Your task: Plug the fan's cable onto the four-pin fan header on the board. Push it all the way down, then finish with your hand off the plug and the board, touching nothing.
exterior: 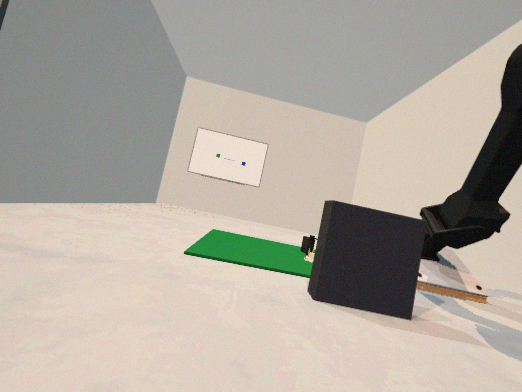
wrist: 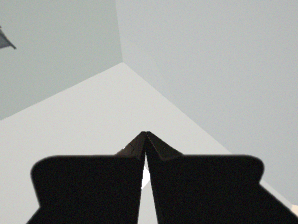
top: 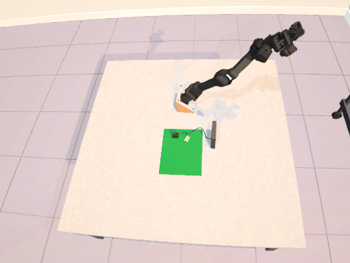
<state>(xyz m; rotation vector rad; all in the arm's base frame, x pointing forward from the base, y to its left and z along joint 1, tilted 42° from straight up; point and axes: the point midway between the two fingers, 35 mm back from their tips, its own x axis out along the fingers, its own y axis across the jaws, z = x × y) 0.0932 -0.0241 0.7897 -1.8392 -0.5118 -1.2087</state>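
My gripper tip is now 110 mm short of the black plug, 560 mm to the left of it and 680 mm above it. From my gripper tip the other things lie so: green board (200 mm ahead, 510 mm to the right, 720 mm below); then dark fan (110 mm ahead, 340 mm to the right, 650 mm below); then cream four-pin header (120 mm ahead, 490 mm to the right, 700 mm below).
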